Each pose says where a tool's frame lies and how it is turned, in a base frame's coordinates. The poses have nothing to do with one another.
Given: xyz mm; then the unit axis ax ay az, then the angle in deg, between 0 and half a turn.
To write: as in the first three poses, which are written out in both.
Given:
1: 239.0 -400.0 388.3 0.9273 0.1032 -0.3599 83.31
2: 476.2 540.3 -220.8 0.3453 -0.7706 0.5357 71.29
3: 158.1 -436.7 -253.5 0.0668 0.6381 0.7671 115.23
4: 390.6 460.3 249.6 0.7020 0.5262 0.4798 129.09
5: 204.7 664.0 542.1 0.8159 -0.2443 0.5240 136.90
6: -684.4 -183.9 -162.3 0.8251 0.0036 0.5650 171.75
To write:
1: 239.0 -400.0 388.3 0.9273 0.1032 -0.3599 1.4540
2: 476.2 540.3 -220.8 0.3453 -0.7706 0.5357 1.2442
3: 158.1 -436.7 -253.5 0.0668 0.6381 0.7671 2.0111
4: 390.6 460.3 249.6 0.7020 0.5262 0.4798 2.2530
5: 204.7 664.0 542.1 0.8159 -0.2443 0.5240 2.3894
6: -684.4 -183.9 -162.3 0.8251 0.0036 0.5650 2.9976
